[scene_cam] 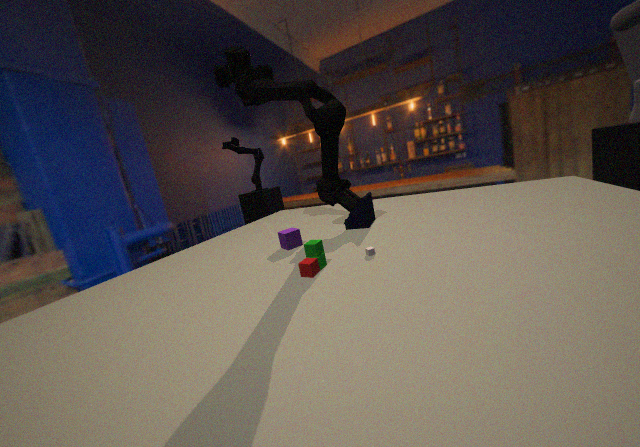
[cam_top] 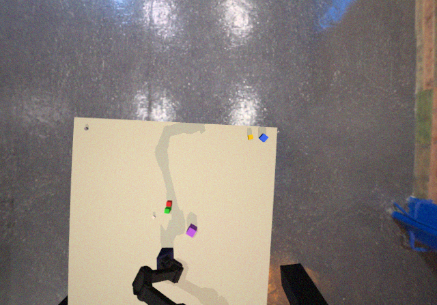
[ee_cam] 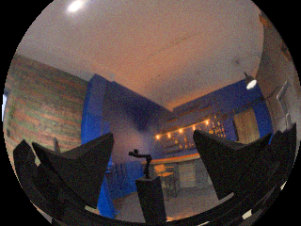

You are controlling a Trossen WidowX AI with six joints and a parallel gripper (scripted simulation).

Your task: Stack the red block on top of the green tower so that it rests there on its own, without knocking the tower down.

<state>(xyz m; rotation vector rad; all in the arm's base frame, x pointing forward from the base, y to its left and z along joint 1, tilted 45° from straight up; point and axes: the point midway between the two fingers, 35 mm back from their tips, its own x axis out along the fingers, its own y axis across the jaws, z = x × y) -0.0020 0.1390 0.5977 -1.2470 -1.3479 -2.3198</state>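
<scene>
Now: the red block 41 cm ahead of my gripper tip, 28 cm to the left of it and 59 cm below it. The rest, counted from my gripper tip: yellow block: 77 cm ahead, 26 cm to the right, 59 cm below; purple block: 23 cm ahead, 16 cm to the left, 58 cm below; tiny white cube: 33 cm ahead, 39 cm to the left, 60 cm below.
</scene>
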